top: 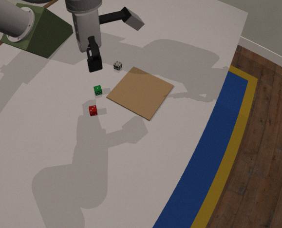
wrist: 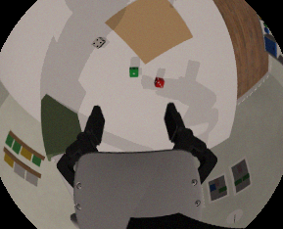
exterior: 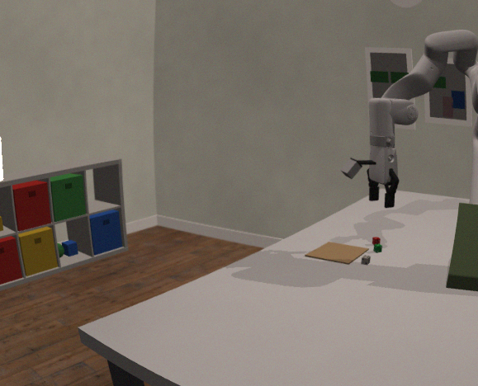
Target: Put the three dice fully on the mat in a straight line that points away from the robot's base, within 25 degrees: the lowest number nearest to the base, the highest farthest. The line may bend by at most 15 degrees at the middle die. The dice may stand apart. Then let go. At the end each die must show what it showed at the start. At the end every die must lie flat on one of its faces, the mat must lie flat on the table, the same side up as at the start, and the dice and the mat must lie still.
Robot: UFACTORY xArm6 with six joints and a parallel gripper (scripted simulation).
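Right now my hand is 140 mm above the green die. From my hand the other things lie so: red die: 20 mm ahead, 70 mm to the right, 140 mm below; tan mat: 110 mm ahead, 50 mm to the left, 150 mm below; white die: 10 mm ahead, 110 mm to the left, 140 mm below.
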